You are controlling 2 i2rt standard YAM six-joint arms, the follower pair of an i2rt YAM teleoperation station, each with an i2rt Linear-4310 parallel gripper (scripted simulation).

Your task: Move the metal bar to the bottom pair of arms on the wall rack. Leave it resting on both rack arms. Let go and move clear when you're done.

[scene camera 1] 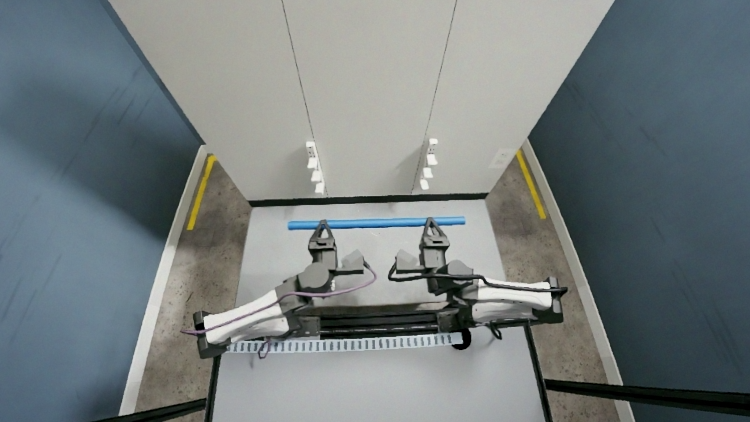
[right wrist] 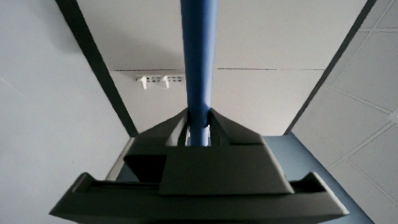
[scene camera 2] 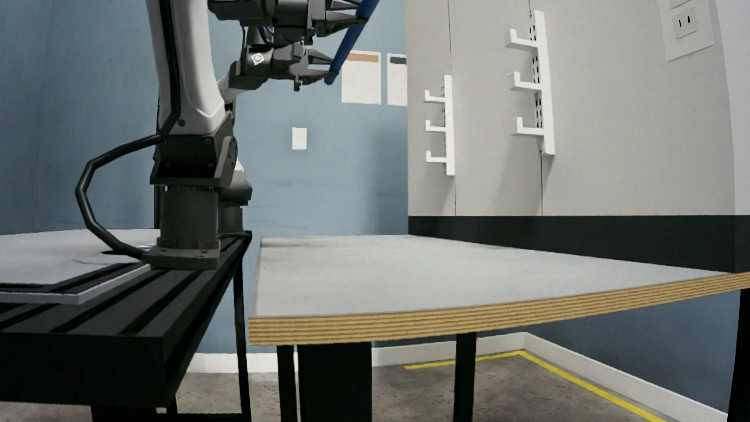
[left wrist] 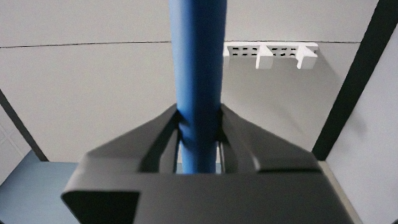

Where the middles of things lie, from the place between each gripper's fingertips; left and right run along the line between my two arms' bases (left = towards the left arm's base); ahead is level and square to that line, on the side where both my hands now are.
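Scene:
Left hand: 15 cm to the left of the blue metal bar (scene camera 1: 394, 222).
Right hand (scene camera 1: 429, 219): 15 cm to the right of the bar.

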